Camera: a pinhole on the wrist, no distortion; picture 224 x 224 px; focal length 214.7 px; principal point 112.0 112.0 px. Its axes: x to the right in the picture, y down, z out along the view. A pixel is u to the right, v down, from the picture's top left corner.
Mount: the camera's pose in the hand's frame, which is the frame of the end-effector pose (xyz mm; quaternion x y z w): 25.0 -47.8 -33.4 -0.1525 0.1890 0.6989 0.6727
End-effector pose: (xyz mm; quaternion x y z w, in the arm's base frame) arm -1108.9 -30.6 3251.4 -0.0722 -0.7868 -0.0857 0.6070
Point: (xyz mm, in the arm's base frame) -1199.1 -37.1 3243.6
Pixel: 44.2 142.6
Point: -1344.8 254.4 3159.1
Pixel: 152.7 145.1
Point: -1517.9 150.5 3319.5
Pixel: 69.4 54.8
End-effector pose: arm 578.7 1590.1 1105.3 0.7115 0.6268 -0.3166 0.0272
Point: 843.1 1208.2 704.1
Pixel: 209.0 174.3
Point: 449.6 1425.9 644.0
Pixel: 57.7 101.8
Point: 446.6 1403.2 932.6
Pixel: 25.8 206.7
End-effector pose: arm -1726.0 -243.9 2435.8 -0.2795 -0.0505 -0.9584 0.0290
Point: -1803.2 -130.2 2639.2
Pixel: outside the picture
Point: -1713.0 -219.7 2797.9
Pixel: 34.4 23.7
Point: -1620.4 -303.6 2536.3
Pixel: 148.1 180.6
